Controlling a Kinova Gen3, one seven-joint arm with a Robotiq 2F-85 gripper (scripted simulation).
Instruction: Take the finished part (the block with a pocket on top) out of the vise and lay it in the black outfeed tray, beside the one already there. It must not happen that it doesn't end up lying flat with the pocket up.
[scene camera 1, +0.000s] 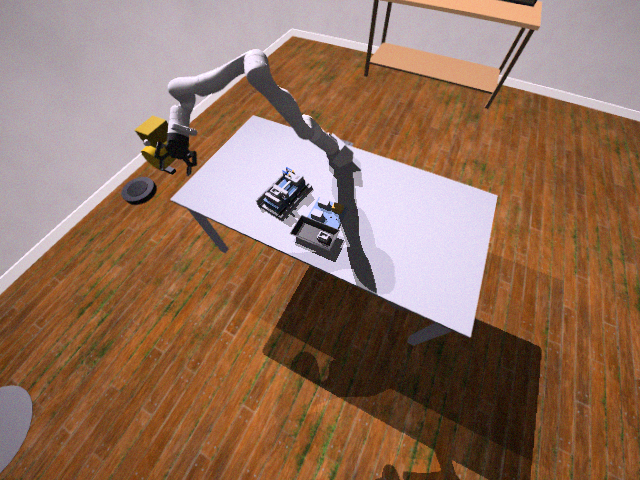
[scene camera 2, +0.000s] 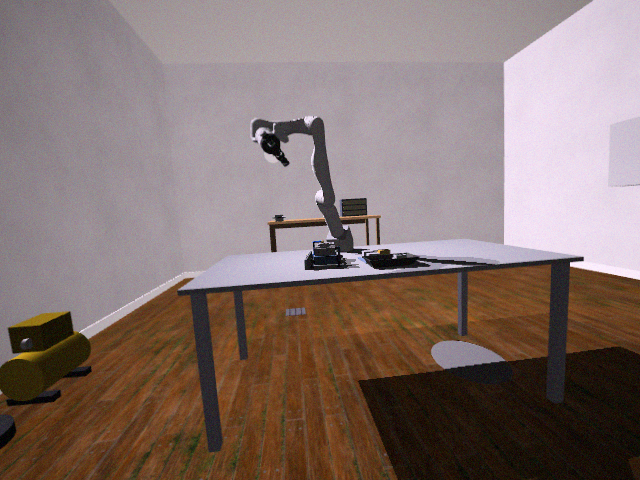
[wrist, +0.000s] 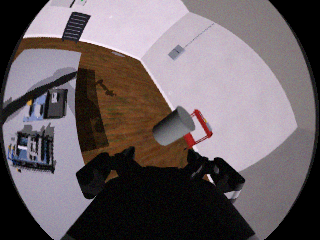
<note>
I see my gripper (scene camera 1: 175, 173).
My gripper also shows in the wrist view (wrist: 161, 154).
</note>
